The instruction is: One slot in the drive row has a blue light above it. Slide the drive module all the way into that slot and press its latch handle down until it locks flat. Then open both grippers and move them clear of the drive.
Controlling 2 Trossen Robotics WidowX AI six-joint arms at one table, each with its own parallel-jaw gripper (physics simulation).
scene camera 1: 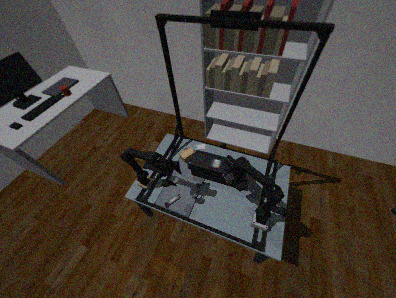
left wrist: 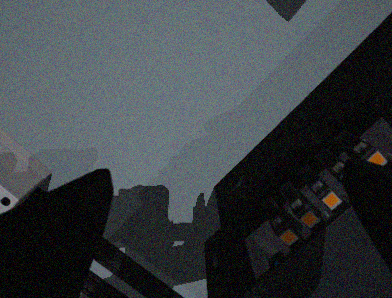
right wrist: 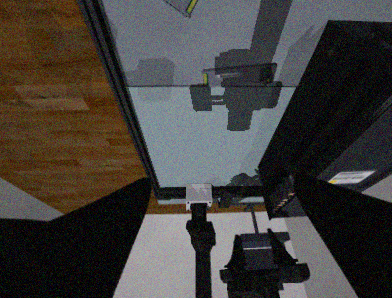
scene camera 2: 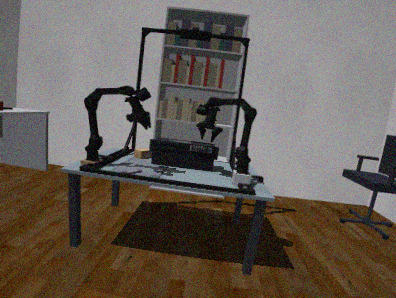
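Pixels of known places: left gripper, fingertip midpoint: [left wrist: 227,175] [right wrist: 251,231] [scene camera 2: 206,140]; right gripper, fingertip midpoint: [scene camera 1: 178,179] [right wrist: 221,182] [scene camera 2: 148,128]; left arm's base at its link origin: [scene camera 1: 261,219] [right wrist: 198,206] [scene camera 2: 242,172]; right arm's base at its link origin: [scene camera 1: 145,181] [scene camera 2: 92,159].
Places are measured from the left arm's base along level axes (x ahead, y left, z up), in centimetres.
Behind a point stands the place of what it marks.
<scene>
The black drive chassis [scene camera 1: 202,164] {x 51.6, y -20.6, z 10.2 cm} [scene camera 2: 175,156] {x 44.6, y -18.5, z 0.3 cm} [left wrist: 280,145] {x 26.6, y -19.4, z -2.7 cm} [right wrist: 315,95] {x 51.4, y -18.1, z -1.1 cm} stands at the back of the table. In the left wrist view its row shows several orange latches, with a wider gap between two at the right; no blue light shows. A grey module [right wrist: 242,72] {x 52.3, y -5.7, z -6.2 cm} with a yellow-green end lies on the table in the right wrist view; part of another module [right wrist: 182,6] {x 62.0, y 5.2, z -6.2 cm} shows at the top edge. My left gripper [scene camera 2: 209,138] {x 24.3, y -11.0, z 15.1 cm} [left wrist: 227,175] {x 24.3, y -11.0, z 15.1 cm} is open above the chassis's right part. My right gripper [scene camera 2: 145,126] {x 59.2, y 2.3, z 19.6 cm} [right wrist: 221,182] {x 59.2, y 2.3, z 19.6 cm} is open and empty, raised left of the chassis.
A tan block [scene camera 1: 187,153] {x 72.1, y -33.4, z -1.1 cm} [scene camera 2: 142,153] {x 71.4, y -27.8, z -3.0 cm} lies at the chassis's left end. A pale object [scene camera 1: 172,201] {x 65.2, y 10.1, z -6.3 cm} lies on the grey mat [scene camera 1: 162,194] {x 75.9, y 7.7, z -7.1 cm} near the front left. A black frame [scene camera 1: 170,75] {x 87.4, y -52.7, z 61.2 cm} [scene camera 2: 140,65] {x 87.9, y -52.8, z 65.5 cm} rises over the table. A bookshelf [scene camera 2: 162,82] stands behind.
</scene>
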